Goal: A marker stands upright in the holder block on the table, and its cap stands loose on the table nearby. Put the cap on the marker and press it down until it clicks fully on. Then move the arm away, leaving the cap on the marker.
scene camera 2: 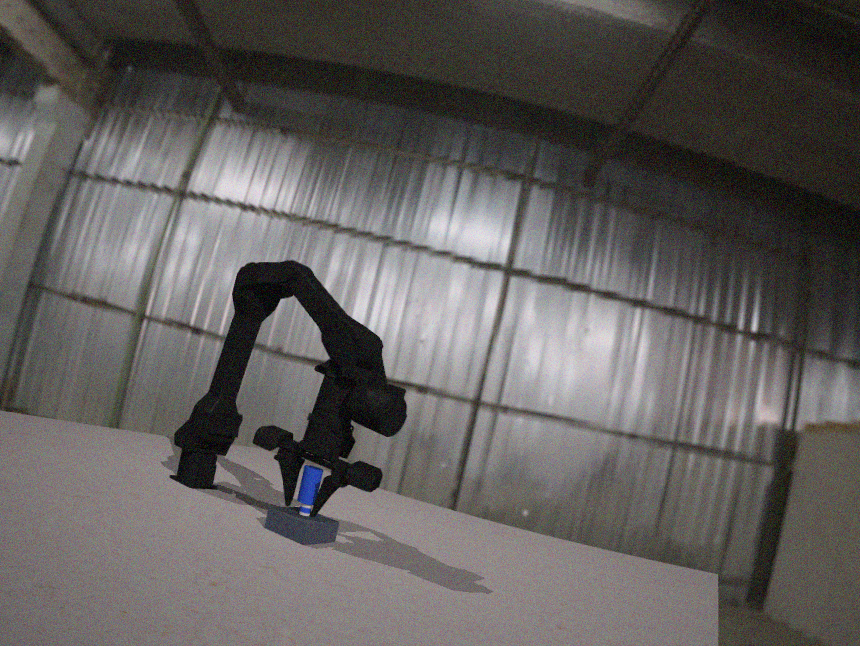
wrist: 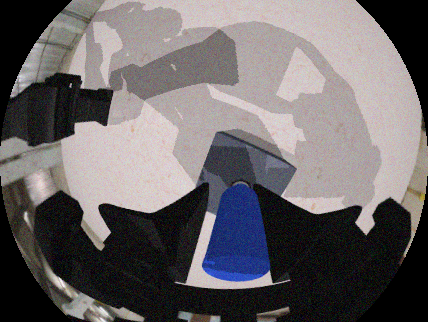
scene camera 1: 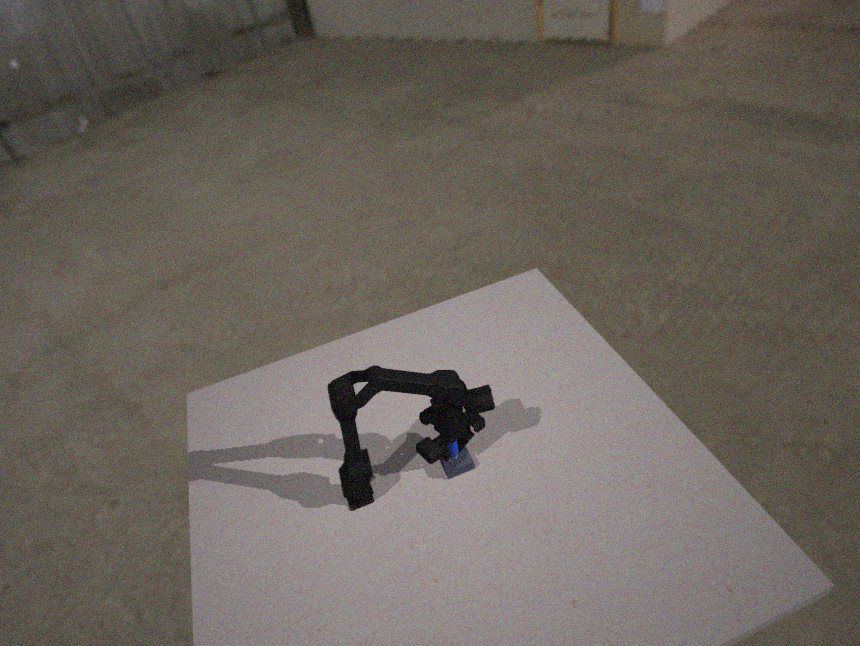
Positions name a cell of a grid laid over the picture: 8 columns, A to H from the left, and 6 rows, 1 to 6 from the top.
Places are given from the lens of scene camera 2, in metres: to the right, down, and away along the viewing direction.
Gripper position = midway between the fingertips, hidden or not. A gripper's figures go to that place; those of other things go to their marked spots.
gripper (scene camera 2: C5): -0.19, 0.27, 0.83
blue cap (scene camera 2: C5): -0.17, 0.22, 0.82
